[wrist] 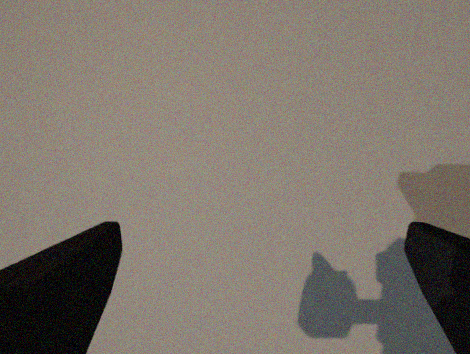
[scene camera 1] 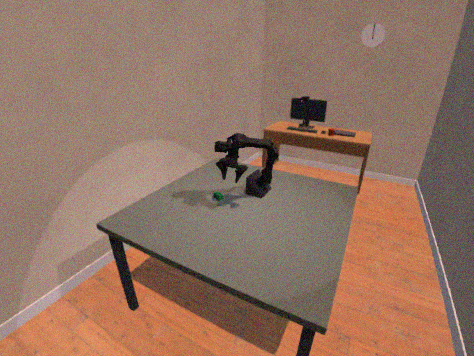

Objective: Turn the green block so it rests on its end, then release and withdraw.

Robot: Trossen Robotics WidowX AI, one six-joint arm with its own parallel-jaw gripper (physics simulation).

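Note:
A small green block [scene camera 1: 218, 196] lies on the grey-green table [scene camera 1: 280, 235], in front of the arm's base in the scene view. It is too small there to tell whether it lies flat or rests on its end. The block does not show in the wrist view. My gripper [scene camera 1: 231, 180] [wrist: 265, 236] is open, with nothing between its fingers. It hangs above the table, fingers pointing down, above and a little to the right of the block in the scene view.
The arm's base [scene camera 1: 258, 184] stands on the table just right of the block. Shadows of the arm fall on the table around the block. A wooden desk [scene camera 1: 320, 141] with a monitor [scene camera 1: 316, 110] stands beyond the table. A wall [scene camera 1: 125, 75] rises at the left.

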